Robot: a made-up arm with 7 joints. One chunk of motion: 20 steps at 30 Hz.
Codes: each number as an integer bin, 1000 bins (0 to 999) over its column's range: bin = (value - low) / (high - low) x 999, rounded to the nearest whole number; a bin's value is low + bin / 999 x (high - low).
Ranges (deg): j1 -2..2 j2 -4..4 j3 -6..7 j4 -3..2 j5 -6..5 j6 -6..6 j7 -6..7
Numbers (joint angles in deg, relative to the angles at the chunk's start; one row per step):
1: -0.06 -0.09 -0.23 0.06 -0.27 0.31 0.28
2: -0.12 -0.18 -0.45 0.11 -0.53 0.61 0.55
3: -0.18 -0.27 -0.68 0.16 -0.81 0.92 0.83
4: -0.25 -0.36 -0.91 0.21 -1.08 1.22 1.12
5: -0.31 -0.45 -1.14 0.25 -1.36 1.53 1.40
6: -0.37 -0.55 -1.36 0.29 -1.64 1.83 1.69
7: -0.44 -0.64 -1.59 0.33 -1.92 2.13 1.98
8: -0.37 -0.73 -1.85 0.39 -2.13 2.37 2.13
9: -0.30 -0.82 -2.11 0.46 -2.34 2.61 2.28
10: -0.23 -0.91 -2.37 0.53 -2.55 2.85 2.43
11: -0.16 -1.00 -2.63 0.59 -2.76 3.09 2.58
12: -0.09 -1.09 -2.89 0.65 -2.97 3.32 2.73
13: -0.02 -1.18 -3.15 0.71 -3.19 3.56 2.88
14: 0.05 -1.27 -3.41 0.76 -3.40 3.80 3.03
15: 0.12 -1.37 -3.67 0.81 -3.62 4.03 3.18
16: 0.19 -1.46 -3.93 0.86 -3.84 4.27 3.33
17: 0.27 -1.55 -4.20 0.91 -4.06 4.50 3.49
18: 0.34 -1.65 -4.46 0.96 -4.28 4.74 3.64
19: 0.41 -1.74 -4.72 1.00 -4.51 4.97 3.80
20: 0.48 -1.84 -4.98 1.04 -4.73 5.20 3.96
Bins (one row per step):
1: 485 488 443 611 520 525 483
2: 470 477 426 621 497 550 503
3: 455 466 409 631 471 576 525
4: 437 455 391 641 447 601 547
5: 422 443 373 649 421 627 569
6: 407 431 357 657 396 652 591
7: 390 420 339 665 371 677 613
8: 407 408 319 677 351 697 625
9: 425 397 299 691 332 717 636
10: 442 386 279 705 313 737 648
11: 460 375 259 717 294 757 659
12: 477 363 239 729 275 776 671
13: 495 352 219 741 255 796 682
14: 512 341 199 751 236 816 694
15: 529 328 179 761 216 835 705
16: 547 317 159 771 196 855 717
17: 567 306 138 781 176 874 729
18: 584 293 118 791 156 894 741
19: 602 282 98 799 135 913 753
20: 619 270 78 807 115 932 765

